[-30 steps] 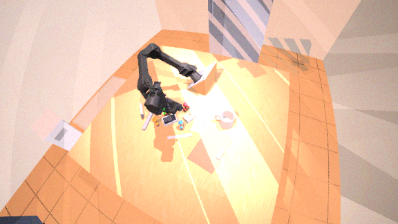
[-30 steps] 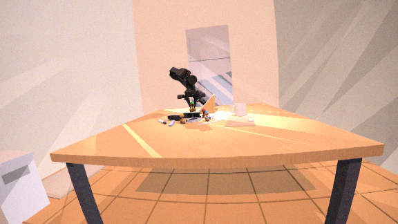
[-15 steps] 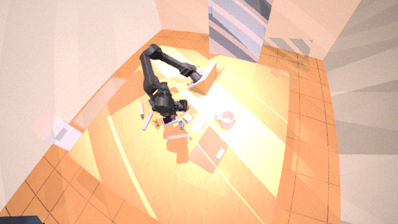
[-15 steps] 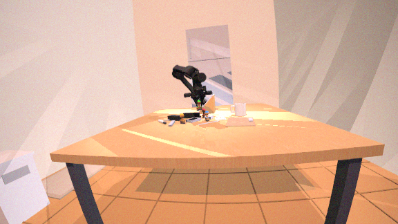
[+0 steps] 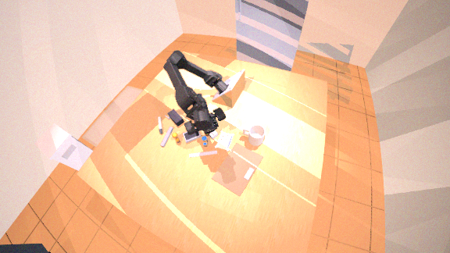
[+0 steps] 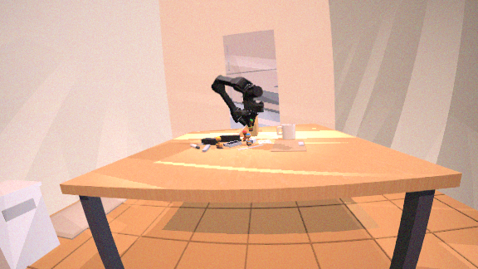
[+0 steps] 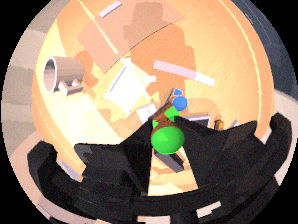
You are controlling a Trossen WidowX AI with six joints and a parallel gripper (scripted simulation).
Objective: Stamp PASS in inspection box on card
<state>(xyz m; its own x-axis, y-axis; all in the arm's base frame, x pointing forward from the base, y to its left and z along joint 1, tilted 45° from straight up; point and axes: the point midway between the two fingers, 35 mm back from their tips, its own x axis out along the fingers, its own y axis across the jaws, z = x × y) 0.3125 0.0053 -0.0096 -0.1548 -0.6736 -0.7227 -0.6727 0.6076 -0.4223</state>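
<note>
The white card is 100 mm below my gripper tip, 70 mm to the left of it and 20 mm behind it. Also, from my gripper tip: green-knobbed stamp (right at my gripper tip); red stamp (100 mm behind, 80 mm below, 40 mm to the right); blue-knobbed stamp (80 mm below, 30 mm ahead, 20 mm to the right).
</note>
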